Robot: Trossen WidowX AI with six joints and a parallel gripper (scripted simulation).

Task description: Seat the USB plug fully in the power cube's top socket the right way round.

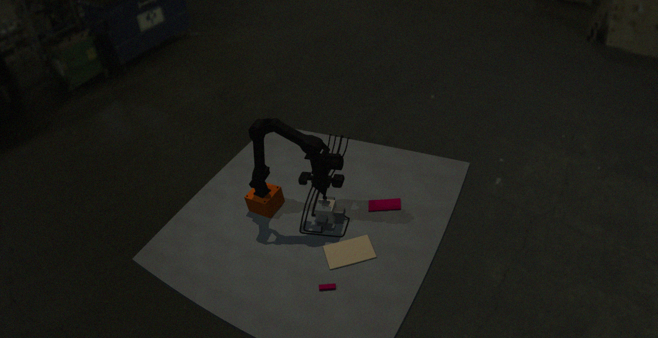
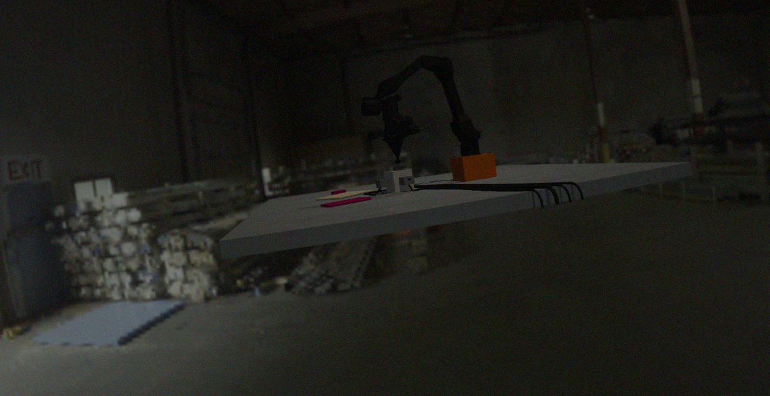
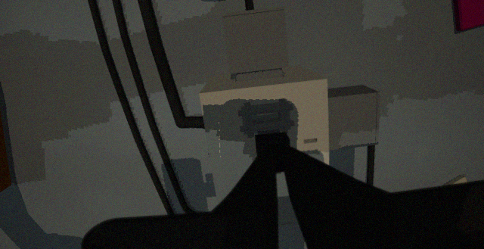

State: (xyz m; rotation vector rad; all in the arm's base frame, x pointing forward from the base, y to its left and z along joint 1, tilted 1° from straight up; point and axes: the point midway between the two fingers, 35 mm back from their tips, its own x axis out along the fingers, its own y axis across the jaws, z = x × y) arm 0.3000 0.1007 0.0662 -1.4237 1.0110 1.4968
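My gripper tip is 2 cm above the dark USB plug. From my gripper tip the other things lie so: beige card: 22 cm ahead, 15 cm to the right, 12 cm below; magenta block: 20 cm ahead, 17 cm to the left, 12 cm below; USB socket: 6 cm below.
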